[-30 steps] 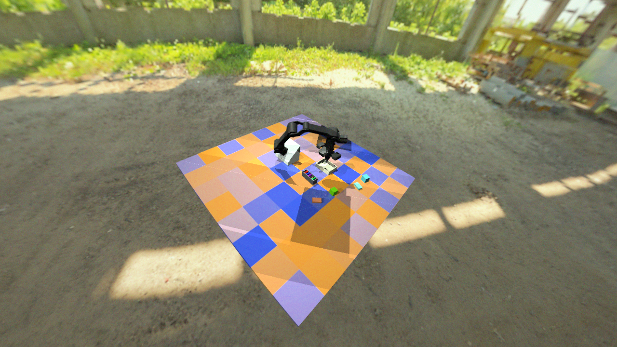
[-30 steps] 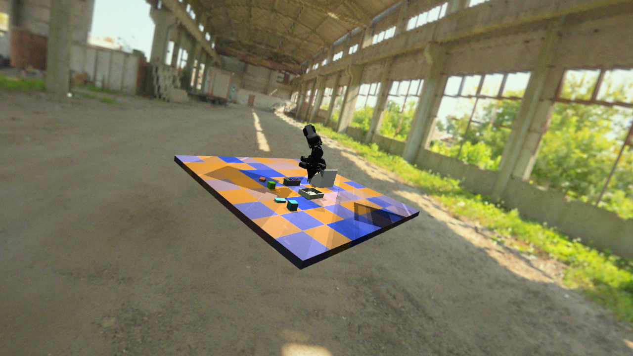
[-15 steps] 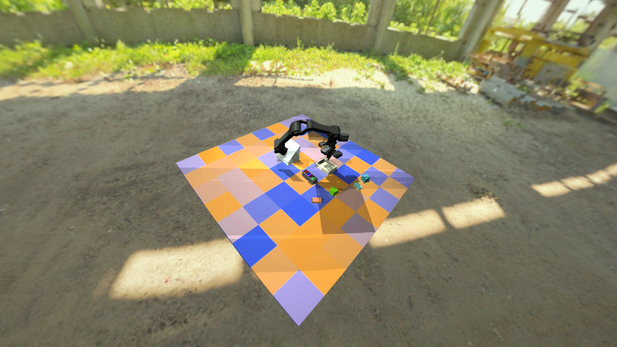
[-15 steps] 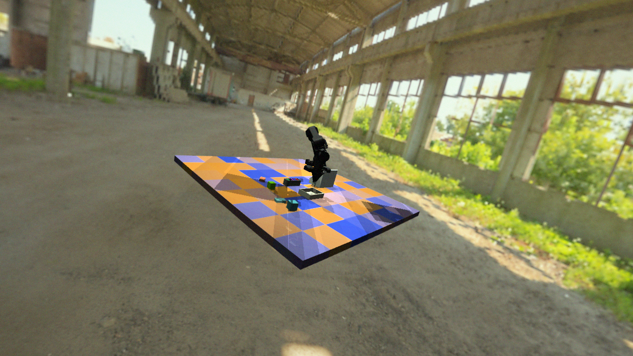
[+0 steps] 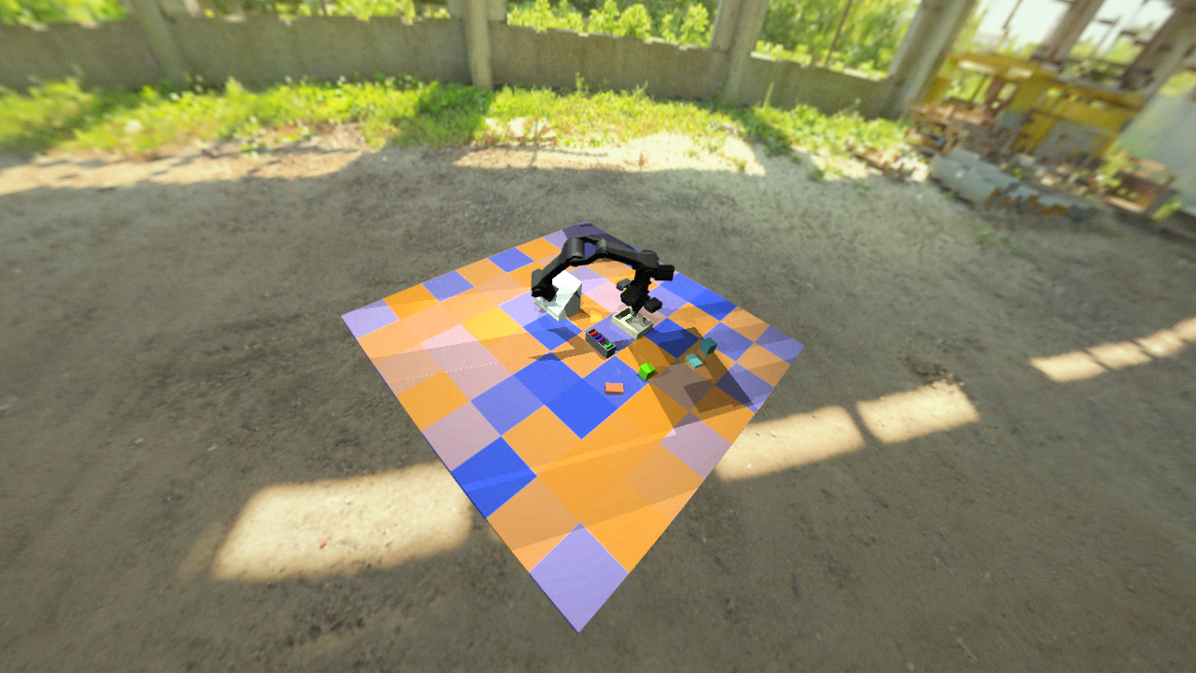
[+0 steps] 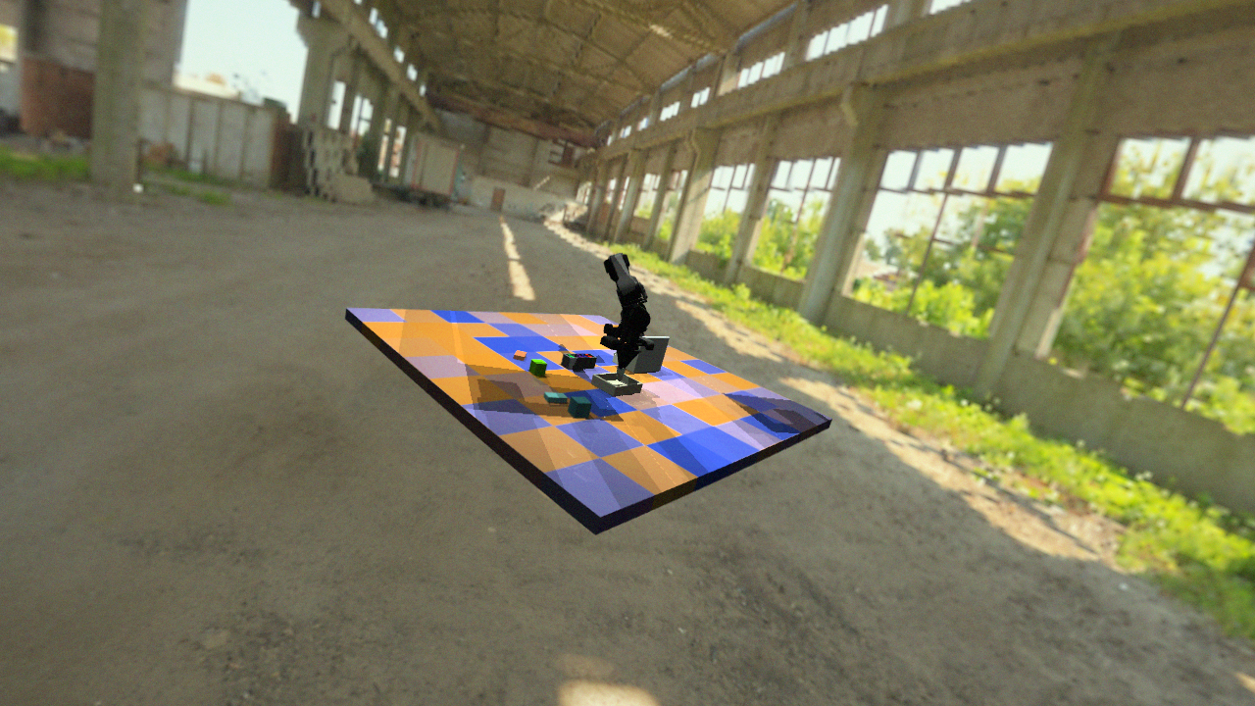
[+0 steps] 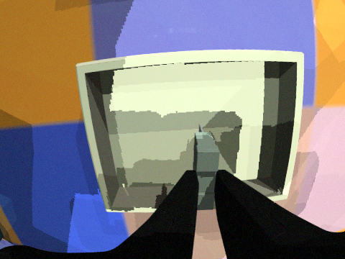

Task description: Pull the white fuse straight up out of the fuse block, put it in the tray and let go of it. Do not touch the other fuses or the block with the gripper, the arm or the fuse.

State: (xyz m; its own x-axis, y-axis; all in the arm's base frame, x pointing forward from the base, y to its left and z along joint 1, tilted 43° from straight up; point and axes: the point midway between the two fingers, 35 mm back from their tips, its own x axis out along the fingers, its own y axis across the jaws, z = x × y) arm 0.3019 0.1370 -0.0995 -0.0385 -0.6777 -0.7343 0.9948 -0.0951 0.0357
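My gripper tip is now 6 cm above the grey tray. Also, from my gripper tip: green cube (19 cm ahead, 16 cm to the right, 5 cm below); then teal cube (28 cm ahead, 11 cm to the left, 4 cm below); then teal flat piece (28 cm ahead, 2 cm to the left, 6 cm below).
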